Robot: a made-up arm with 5 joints.
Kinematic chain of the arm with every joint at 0, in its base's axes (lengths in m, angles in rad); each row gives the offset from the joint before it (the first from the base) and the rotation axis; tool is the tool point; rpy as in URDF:
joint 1: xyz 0.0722 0 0.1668 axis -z
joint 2: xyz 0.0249 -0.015 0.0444 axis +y
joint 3: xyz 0.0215 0 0.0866 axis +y
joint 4: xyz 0.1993 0 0.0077 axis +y
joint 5: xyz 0.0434 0.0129 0 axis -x
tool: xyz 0 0 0 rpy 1.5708 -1.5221 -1.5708
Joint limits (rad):
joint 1: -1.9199..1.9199
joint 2: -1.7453..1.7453
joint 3: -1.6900..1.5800
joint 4: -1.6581..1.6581
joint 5: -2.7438..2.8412
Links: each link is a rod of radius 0.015 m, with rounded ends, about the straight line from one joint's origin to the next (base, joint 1, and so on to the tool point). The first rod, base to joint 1, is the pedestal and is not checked.
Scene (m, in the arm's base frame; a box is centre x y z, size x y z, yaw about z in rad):
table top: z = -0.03
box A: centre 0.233 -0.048 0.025 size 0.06 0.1 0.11 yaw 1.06
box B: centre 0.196 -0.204 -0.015 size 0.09 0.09 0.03 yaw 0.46
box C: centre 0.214 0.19 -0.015 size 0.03 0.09 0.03 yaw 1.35
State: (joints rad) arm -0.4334 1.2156 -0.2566 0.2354 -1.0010
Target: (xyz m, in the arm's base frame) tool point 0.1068 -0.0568 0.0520
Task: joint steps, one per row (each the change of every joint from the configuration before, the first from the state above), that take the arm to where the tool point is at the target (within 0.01 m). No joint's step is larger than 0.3 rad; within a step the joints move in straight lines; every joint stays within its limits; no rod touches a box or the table.
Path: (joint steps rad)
1: 0.2779 -0.2071 0.0621 0.1786 -0.1041
2: 0.2780 -0.2072 0.0621 0.1786 -0.1040
3: 0.2779 -0.2071 0.0622 0.1786 -0.1041
4: 0.2780 -0.2072 0.0621 0.1786 -0.1041
5: 0.0784 0.0638 0.2280 0.0632 0.1041
6: 0.0784 0.0638 0.2281 0.0631 0.1041
7: 0.0785 0.0638 0.2280 0.0631 0.1040
8: 0.0784 0.0638 0.2281 0.0632 0.1041

